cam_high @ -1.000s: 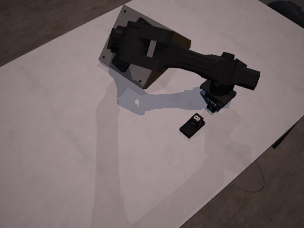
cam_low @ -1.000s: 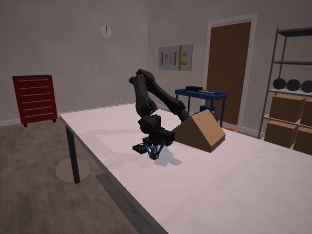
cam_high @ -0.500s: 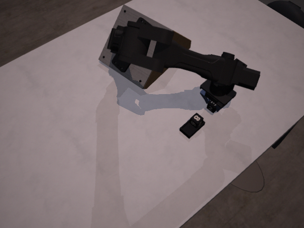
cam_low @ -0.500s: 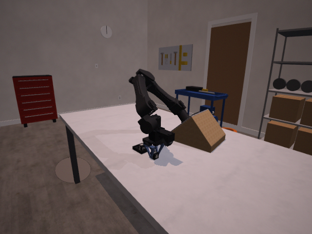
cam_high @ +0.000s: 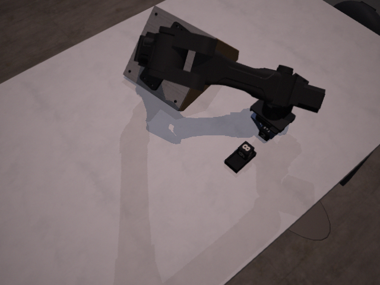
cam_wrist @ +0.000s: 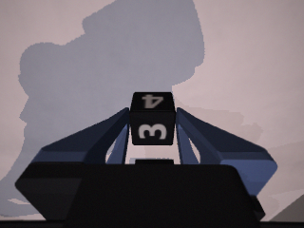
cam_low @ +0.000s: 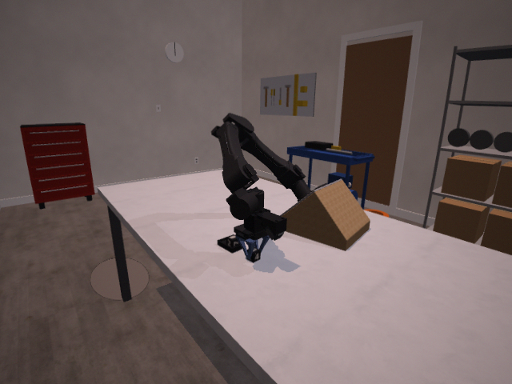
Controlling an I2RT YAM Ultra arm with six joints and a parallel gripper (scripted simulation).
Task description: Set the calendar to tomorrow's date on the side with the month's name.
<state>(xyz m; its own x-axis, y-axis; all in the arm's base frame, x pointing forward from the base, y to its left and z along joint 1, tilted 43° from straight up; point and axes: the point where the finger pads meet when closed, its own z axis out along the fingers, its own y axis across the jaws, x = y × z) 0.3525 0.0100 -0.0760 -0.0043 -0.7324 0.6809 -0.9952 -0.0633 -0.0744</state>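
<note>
The black cube is right at my hand. Round my hand: black tray 110 mm to the right, 10 mm below.
</note>
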